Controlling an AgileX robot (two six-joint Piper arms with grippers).
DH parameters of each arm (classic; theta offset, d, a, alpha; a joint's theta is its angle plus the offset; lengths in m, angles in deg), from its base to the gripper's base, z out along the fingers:
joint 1: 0 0.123 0 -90
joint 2: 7.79 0 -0.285 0
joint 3: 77.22 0 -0.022 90
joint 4: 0 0.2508 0 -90
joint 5: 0 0 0.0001 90
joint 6: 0 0.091 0 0
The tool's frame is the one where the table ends.
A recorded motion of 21 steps. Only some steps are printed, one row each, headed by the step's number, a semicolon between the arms.
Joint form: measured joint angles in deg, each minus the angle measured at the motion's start. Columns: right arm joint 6, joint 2, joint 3, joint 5, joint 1, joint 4; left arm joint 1, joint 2, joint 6, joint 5, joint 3, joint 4.
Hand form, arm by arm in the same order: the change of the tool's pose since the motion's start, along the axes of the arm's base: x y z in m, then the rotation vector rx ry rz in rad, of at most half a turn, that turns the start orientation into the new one. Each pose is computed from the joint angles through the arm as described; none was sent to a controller.
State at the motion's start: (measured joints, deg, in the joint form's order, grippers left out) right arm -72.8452 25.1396 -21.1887 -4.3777 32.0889 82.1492; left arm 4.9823 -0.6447 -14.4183 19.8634 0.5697 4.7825
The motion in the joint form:
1: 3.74 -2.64 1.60 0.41 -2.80 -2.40; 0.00 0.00 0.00 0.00 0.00 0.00
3: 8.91 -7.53 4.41 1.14 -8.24 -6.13; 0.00 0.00 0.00 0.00 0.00 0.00
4: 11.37 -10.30 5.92 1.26 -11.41 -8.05; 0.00 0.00 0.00 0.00 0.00 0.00
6: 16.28 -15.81 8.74 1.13 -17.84 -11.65; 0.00 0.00 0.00 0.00 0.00 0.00
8: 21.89 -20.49 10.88 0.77 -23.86 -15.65; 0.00 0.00 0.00 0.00 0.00 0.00
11: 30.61 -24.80 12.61 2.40 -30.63 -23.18; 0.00 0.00 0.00 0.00 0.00 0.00
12: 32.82 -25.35 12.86 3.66 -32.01 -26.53; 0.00 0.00 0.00 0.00 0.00 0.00
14: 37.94 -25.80 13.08 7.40 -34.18 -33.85; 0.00 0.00 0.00 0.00 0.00 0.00
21: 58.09 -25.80 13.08 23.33 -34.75 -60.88; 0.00 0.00 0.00 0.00 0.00 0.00
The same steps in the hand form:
1: -0.0046 -0.0075 -0.0048 0.0309 -0.0069 -0.0404; 0.0000 0.0000 0.0000 0.0000 0.0000 0.0000
3: -0.0133 -0.0198 -0.0139 0.0702 -0.0316 -0.1201; 0.0000 0.0000 0.0000 0.0000 0.0000 0.0000
4: -0.0182 -0.0263 -0.0189 0.0880 -0.0509 -0.1717; 0.0000 0.0000 0.0000 0.0000 0.0000 0.0000
6: -0.0281 -0.0376 -0.0285 0.1261 -0.0955 -0.2809; 0.0000 0.0000 0.0000 0.0000 0.0000 0.0000
8: -0.0368 -0.0459 -0.0357 0.1654 -0.1423 -0.3840; 0.0000 0.0000 0.0000 0.0000 0.0000 0.0000
11: -0.0447 -0.0498 -0.0426 0.1841 -0.1833 -0.4680; 0.0000 0.0000 0.0000 0.0000 0.0000 0.0000
12: -0.0454 -0.0492 -0.0445 0.1586 -0.1844 -0.4762; 0.0000 0.0000 0.0000 0.0000 0.0000 0.0000
14: -0.0452 -0.0463 -0.0492 0.1022 -0.1580 -0.4721; 0.0000 0.0000 0.0000 0.0000 0.0000 0.0000
21: -0.0437 -0.0397 -0.0740 -0.0858 0.0777 -0.4107; 0.0000 0.0000 0.0000 0.0000 0.0000 0.0000

